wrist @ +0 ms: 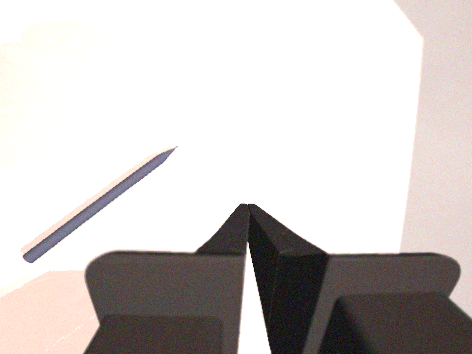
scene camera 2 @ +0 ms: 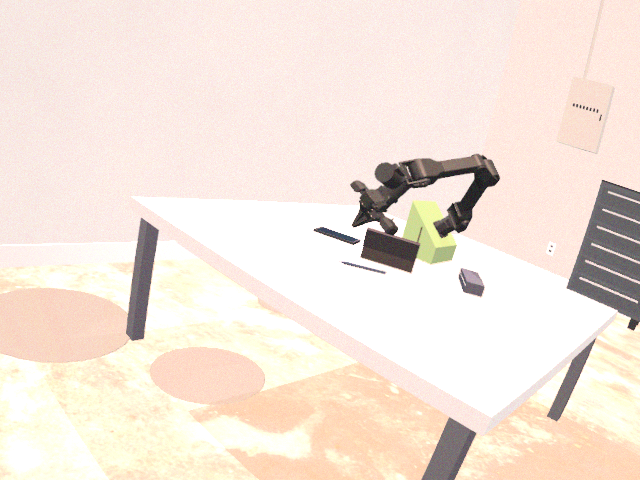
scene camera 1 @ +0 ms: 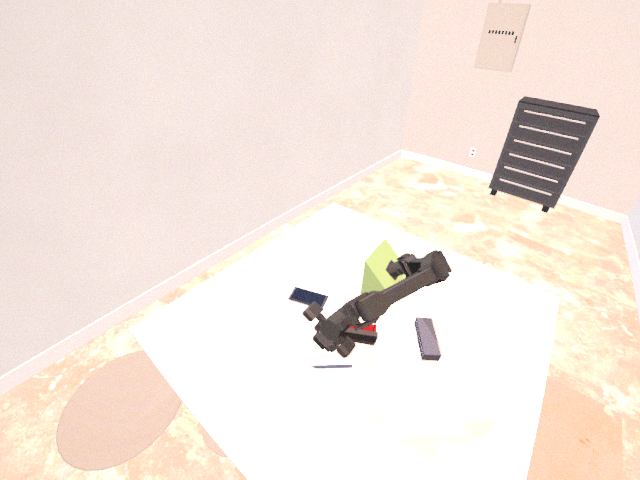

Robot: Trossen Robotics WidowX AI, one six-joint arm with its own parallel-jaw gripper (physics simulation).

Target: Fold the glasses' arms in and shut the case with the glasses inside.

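Places are measured from the arm's base along level axes (x ahead, y left, z up), in metres.
Where they show: gripper, fingertip midpoint: [wrist: 246, 211] [scene camera 2: 352, 226] [scene camera 1: 314, 340]; arm's base, origin of the base link: [scene camera 2: 440, 229] [scene camera 1: 392, 270].
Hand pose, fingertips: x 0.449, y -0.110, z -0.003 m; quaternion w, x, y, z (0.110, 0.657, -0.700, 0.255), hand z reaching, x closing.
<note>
Things, the pixels of their top centre, and the offset from my fingertips. "spot": a spot on its surface instead.
- glasses case, surface spot: [scene camera 2: 390, 250] spot: dz -0.050, dx -0.104, dy +0.091 m
- blue pen, middle of its top: [wrist: 111, 196] [scene camera 2: 362, 265] [scene camera 1: 331, 365] dz -0.095, dx +0.004, dy +0.067 m
- dark phone, middle of its top: [scene camera 2: 337, 234] [scene camera 1: 308, 297] dz -0.096, dx -0.221, dy -0.164 m
- grey box, middle of its top: [scene camera 2: 472, 276] [scene camera 1: 428, 335] dz -0.069, dx -0.259, dy +0.323 m
The glasses case [scene camera 1: 361, 336] [scene camera 2: 390, 250] stands open on the table, its dark lid upright and a strip of red lining showing in scene camera 1. One thin dark arm of the glasses [scene camera 2: 419, 235] sticks up behind the lid in scene camera 2. The lenses and the other arm are hidden by the lid and the robot. My gripper [scene camera 1: 321, 339] [scene camera 2: 355, 224] [wrist: 246, 211] is shut and empty, its tips together. It hangs above the table, beyond the phone-side end of the case in scene camera 2. The case does not show in the wrist view.
A blue pen [scene camera 1: 332, 366] [scene camera 2: 363, 267] [wrist: 100, 204] lies near the lid's outer side. A dark phone [scene camera 1: 308, 297] [scene camera 2: 336, 235] lies at the gripper's end. A green block [scene camera 1: 381, 260] [scene camera 2: 424, 227] stands behind the case, and a grey box [scene camera 1: 428, 338] [scene camera 2: 471, 282] to its right.
</note>
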